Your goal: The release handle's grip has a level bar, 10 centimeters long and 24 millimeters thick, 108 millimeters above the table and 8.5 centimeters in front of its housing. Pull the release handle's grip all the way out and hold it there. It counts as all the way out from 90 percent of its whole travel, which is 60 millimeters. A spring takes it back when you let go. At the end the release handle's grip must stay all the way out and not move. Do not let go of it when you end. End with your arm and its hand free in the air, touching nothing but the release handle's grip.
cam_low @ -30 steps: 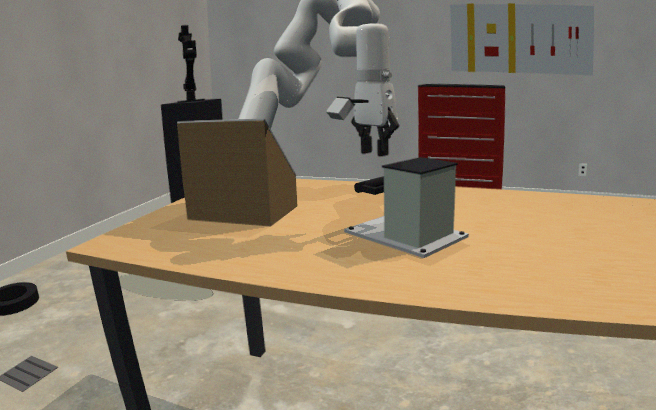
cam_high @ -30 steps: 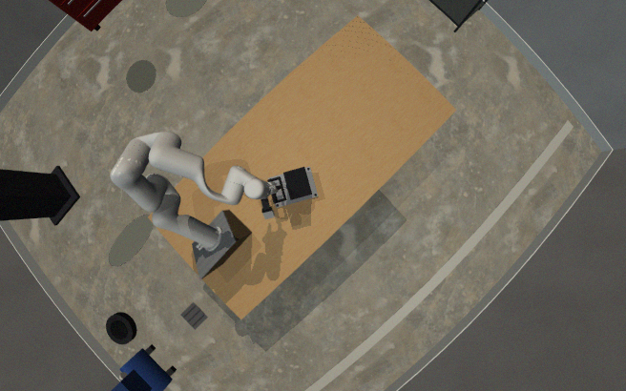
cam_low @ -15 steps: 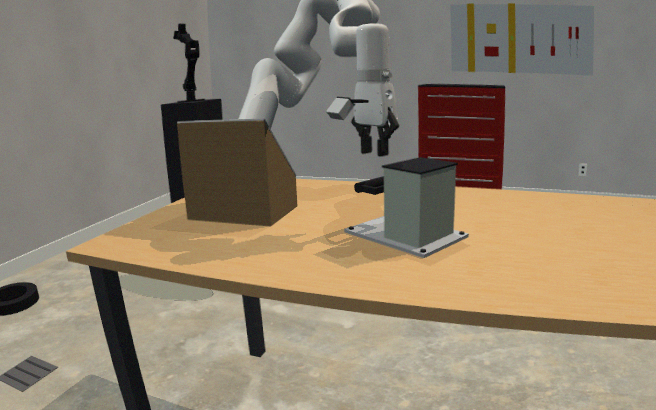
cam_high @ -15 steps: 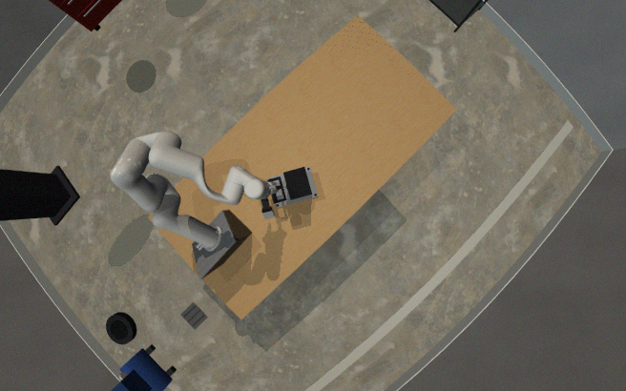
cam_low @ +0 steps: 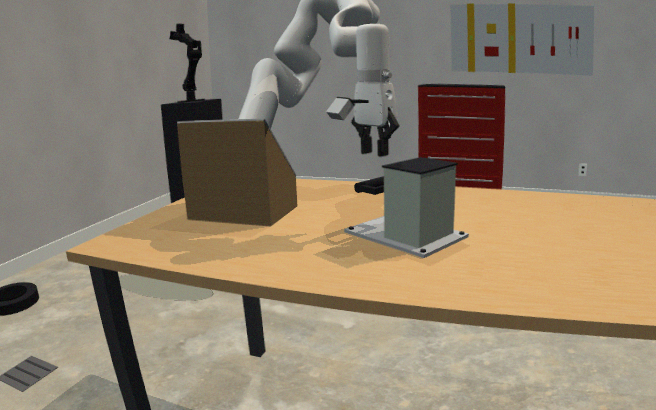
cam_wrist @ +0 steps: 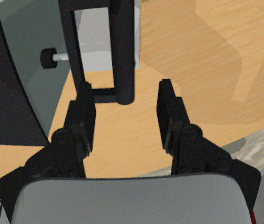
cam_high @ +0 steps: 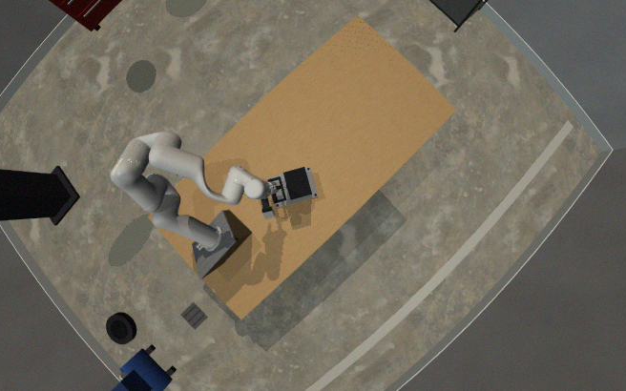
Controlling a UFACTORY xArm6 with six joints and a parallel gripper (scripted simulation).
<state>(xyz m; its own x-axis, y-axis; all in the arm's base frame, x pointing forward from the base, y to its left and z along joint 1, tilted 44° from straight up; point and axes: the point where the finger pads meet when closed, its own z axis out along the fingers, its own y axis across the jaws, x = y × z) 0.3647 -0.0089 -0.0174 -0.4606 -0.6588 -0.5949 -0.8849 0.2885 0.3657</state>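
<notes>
Right now the black grip is 50 mm ahead of my hand, 20 mm to the right of it and 90 mm below it.
</notes>
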